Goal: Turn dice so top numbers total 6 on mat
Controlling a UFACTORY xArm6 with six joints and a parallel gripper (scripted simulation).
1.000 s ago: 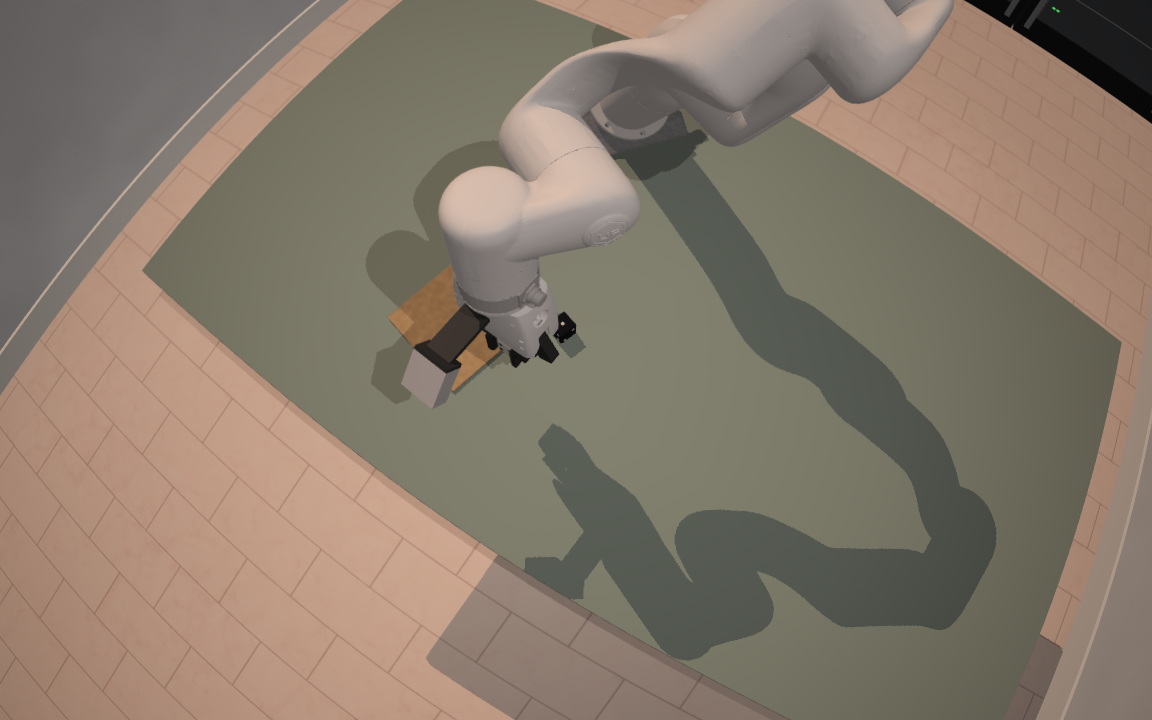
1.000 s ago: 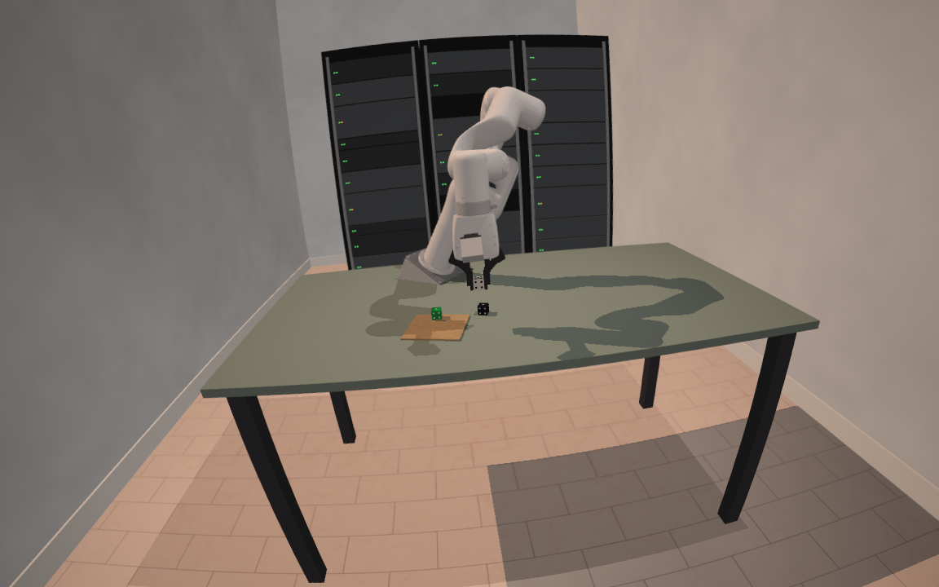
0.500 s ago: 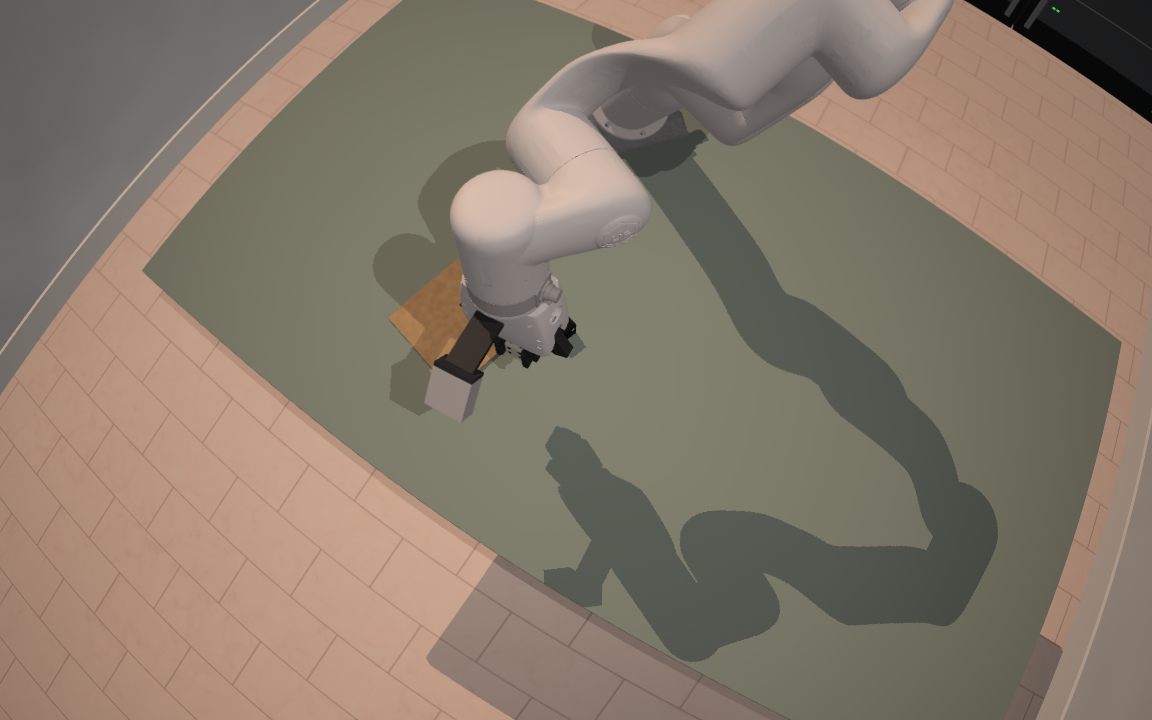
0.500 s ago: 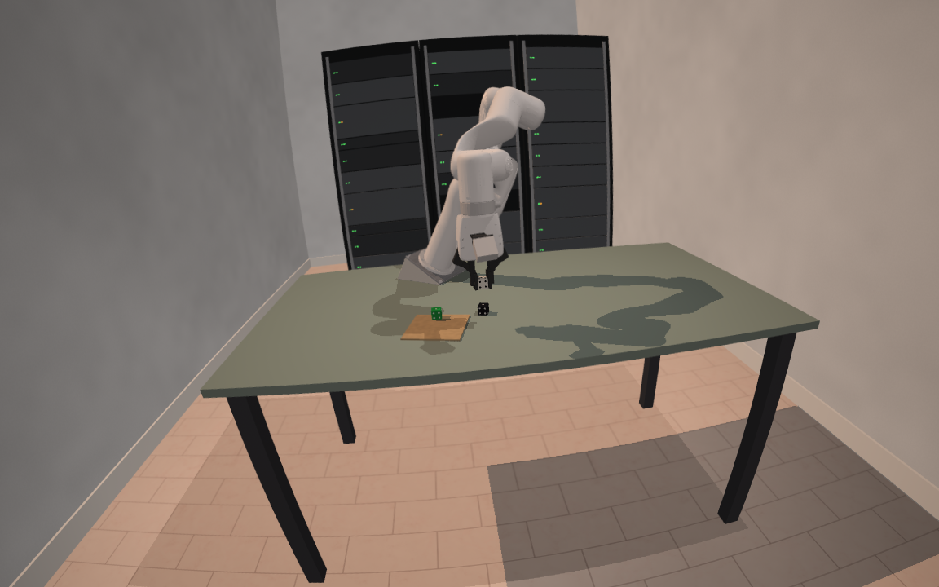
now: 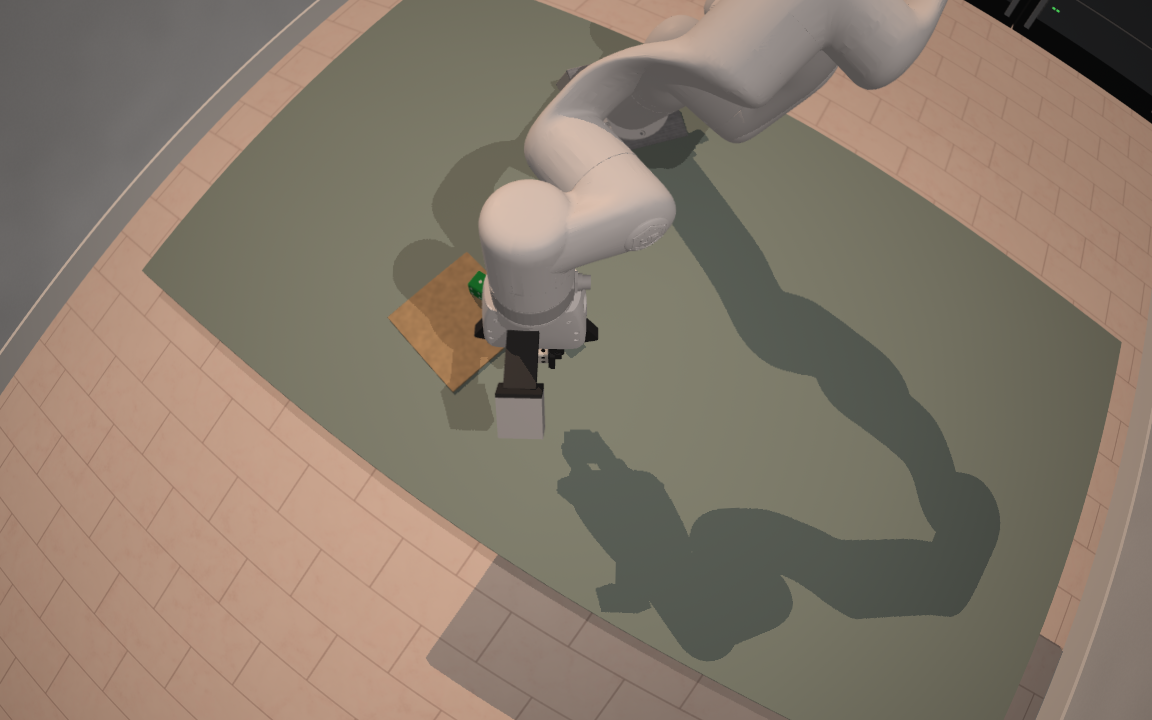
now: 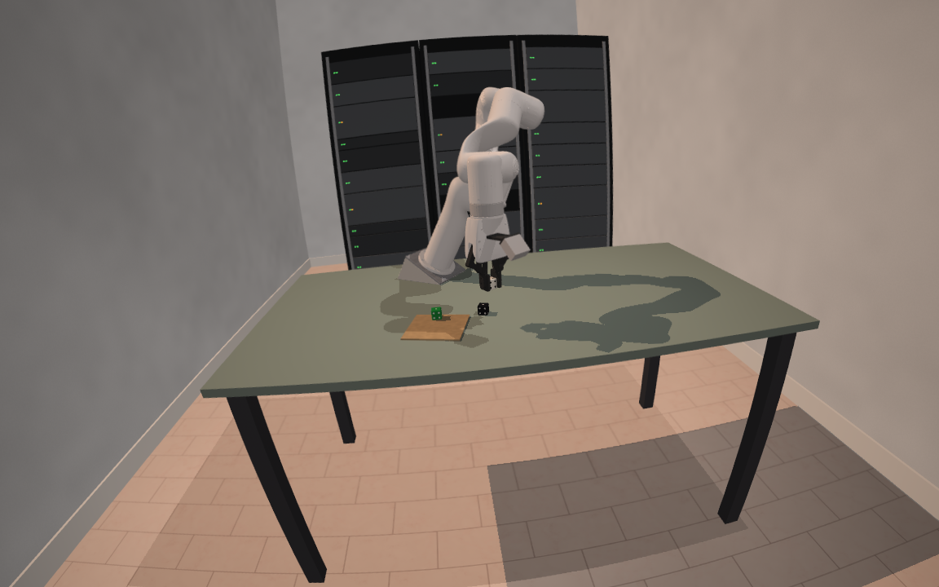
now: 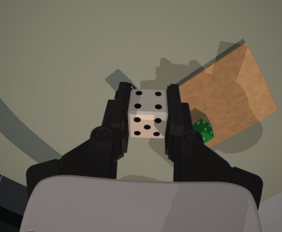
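Now: hand 7 cm past the black die, 3 cm to the left of it and 10 cm above it. Also, from my hand: white die 1 cm below; then brown mat 1 cm ahead, 14 cm to the right, 11 cm below; then green die 4 cm behind, 14 cm to the right, 10 cm below.
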